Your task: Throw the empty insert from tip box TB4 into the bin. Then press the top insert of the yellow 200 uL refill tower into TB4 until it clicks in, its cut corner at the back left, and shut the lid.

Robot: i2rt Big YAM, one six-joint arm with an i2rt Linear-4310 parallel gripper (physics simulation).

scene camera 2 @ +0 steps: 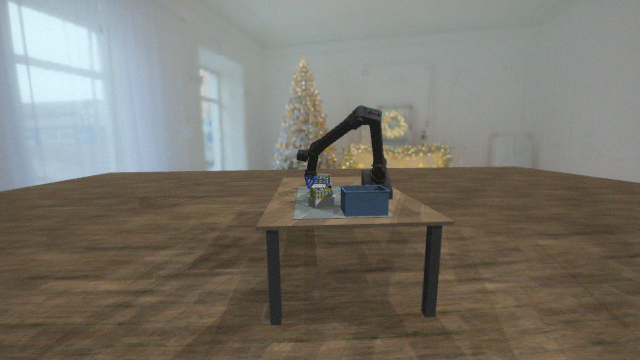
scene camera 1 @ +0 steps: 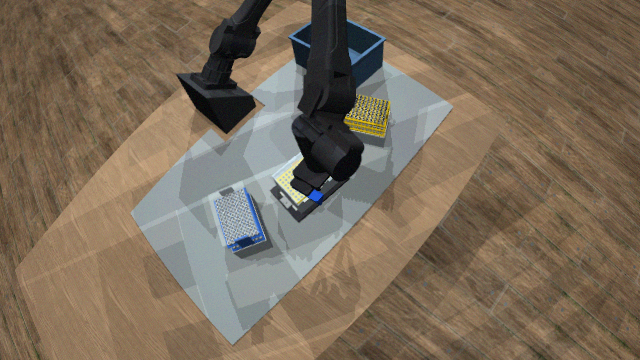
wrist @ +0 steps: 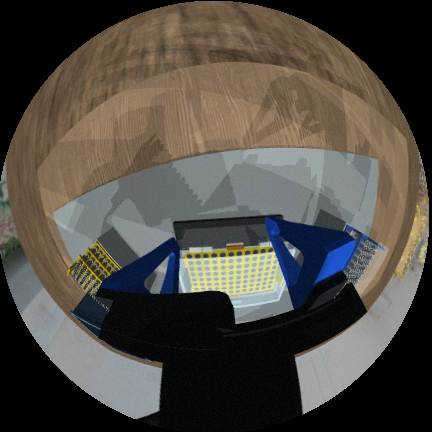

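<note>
Tip box TB4 stands on the mat with its dark lid [scene camera 1: 300, 214] [wrist: 212, 234] open. Its pale yellow insert [scene camera 1: 286, 184] [wrist: 232, 272], with empty holes, lies in the clear box body [wrist: 257, 303]. My gripper [wrist: 219, 232] [scene camera 2: 310, 181] is open and empty, pointing down over TB4. In the wrist view its blue fingers stand near the two short ends of the box; their exact height is hard to tell. The yellow refill tower [scene camera 1: 370, 112] [scene camera 2: 320, 193] [wrist: 95, 265] stands beside TB4, filled with tips. The blue bin [scene camera 1: 371, 67] [scene camera 2: 365, 201] stands past the tower.
A blue tip rack [scene camera 1: 237, 217] [wrist: 362, 255] stands on the other side of TB4, close to it. The black arm base [scene camera 1: 217, 102] is at the table's rear side. The arm hides part of TB4 and the tower in the first scene view. A grey mat [scene camera 1: 260, 295] lies under the boxes.
</note>
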